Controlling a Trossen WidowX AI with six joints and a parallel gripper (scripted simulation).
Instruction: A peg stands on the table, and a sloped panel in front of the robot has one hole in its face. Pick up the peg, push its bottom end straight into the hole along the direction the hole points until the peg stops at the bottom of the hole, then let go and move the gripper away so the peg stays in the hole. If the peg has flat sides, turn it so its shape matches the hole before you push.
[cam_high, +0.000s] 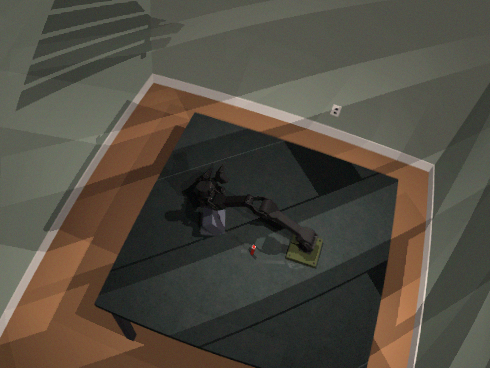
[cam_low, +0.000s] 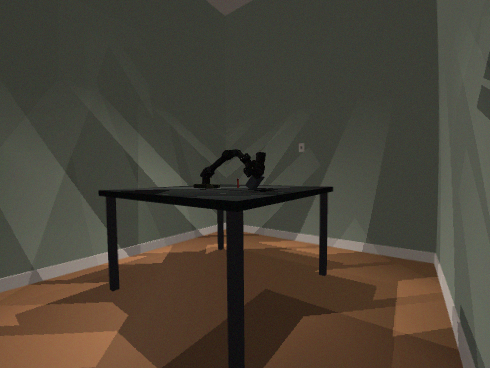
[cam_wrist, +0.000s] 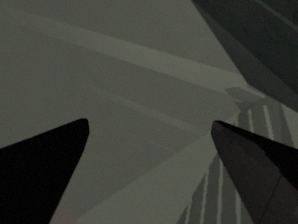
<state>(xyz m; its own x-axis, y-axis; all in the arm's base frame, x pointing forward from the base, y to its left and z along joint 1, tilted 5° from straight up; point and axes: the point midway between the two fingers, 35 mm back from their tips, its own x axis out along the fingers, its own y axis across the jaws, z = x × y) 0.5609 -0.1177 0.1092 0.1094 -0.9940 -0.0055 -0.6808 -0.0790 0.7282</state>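
The grey sloped panel lies 220 mm to the left of my gripper tip, 110 mm below it and 90 mm behind it. Also, from my gripper tip: red peg (330 mm behind, 280 mm to the left, 110 mm below).
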